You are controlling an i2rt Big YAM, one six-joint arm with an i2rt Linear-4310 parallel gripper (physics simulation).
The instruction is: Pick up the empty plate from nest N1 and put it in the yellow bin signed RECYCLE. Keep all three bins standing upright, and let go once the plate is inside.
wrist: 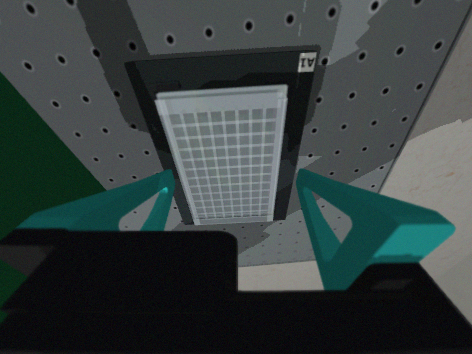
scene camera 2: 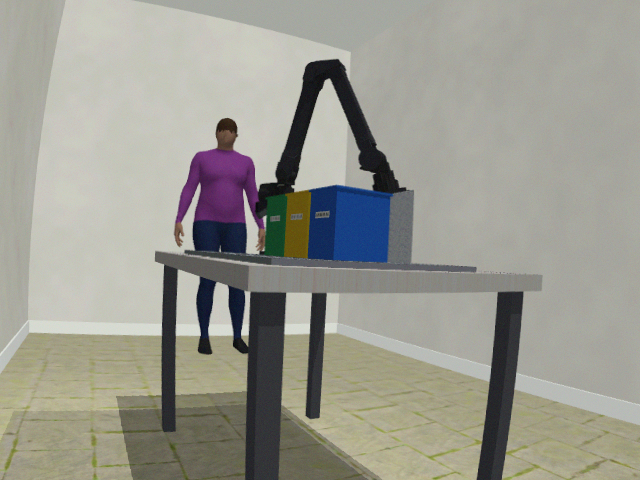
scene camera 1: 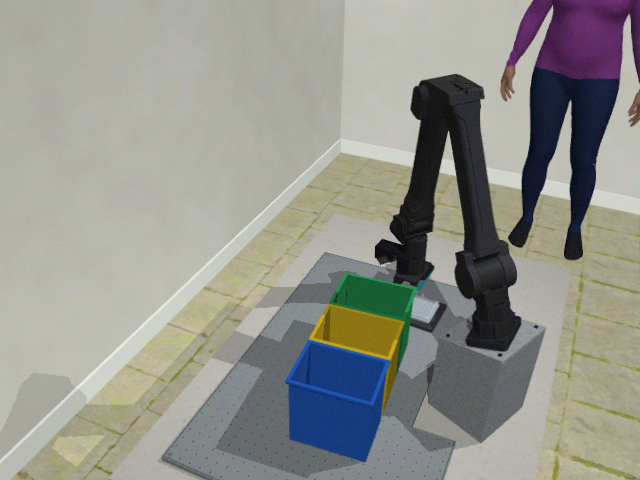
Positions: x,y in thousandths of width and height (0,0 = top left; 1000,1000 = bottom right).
Labels:
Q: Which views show the blue bin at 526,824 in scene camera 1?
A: Scene camera 2 and scene camera 1 only.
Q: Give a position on a dark nest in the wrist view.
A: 503,199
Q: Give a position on a green bin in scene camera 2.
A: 434,428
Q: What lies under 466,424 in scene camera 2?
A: A yellow bin.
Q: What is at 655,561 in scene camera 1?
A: The gripper.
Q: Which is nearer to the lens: the blue bin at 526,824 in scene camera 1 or the yellow bin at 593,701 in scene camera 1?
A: The blue bin.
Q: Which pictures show the yellow bin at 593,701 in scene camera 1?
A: Scene camera 2 and scene camera 1 only.

